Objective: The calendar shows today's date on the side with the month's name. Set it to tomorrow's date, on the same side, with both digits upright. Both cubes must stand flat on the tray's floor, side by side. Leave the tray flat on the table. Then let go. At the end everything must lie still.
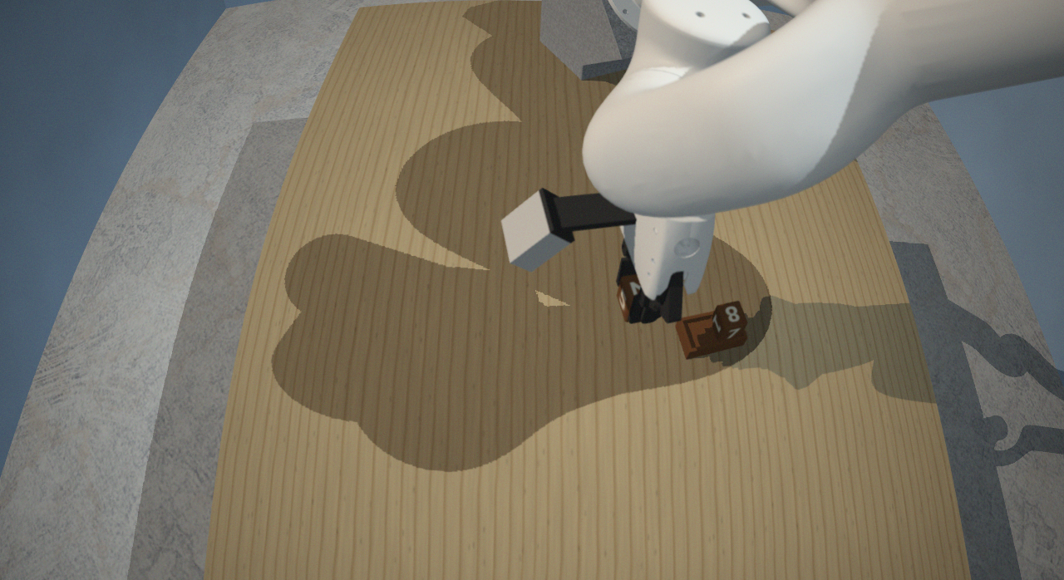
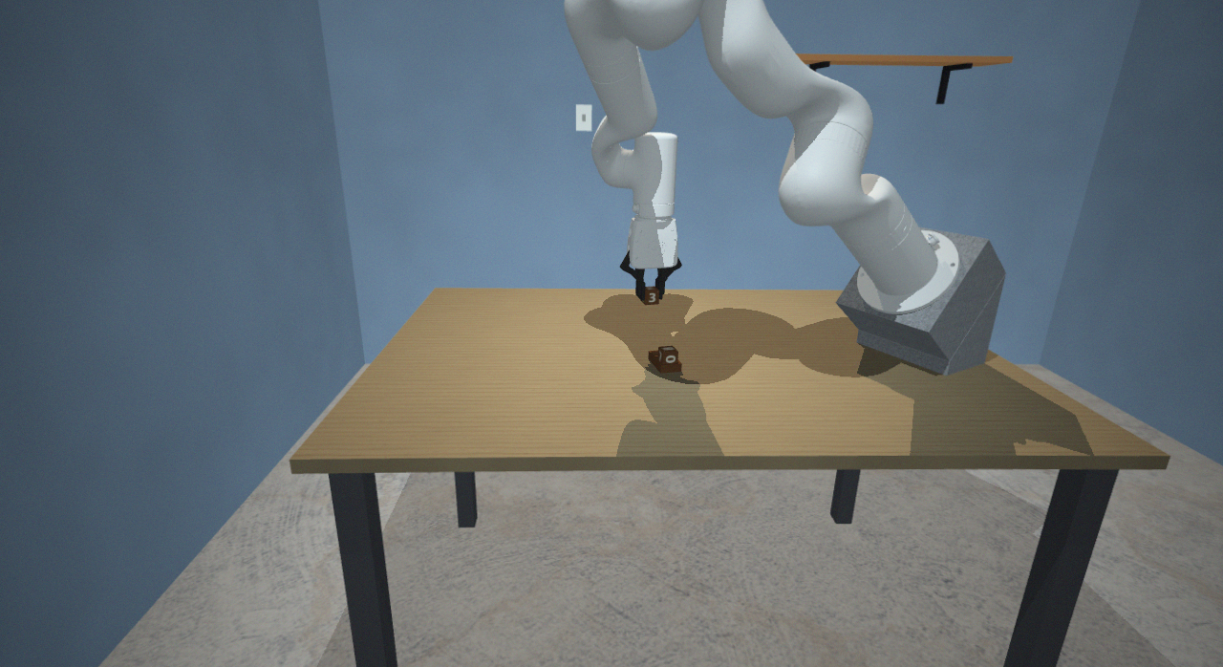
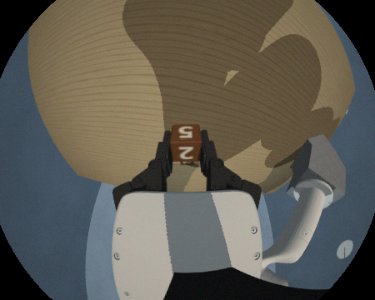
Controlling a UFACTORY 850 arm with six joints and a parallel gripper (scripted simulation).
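Right now my hand is 30 mm past the brown tray, 110 mm to the right of it and 120 mm above it.
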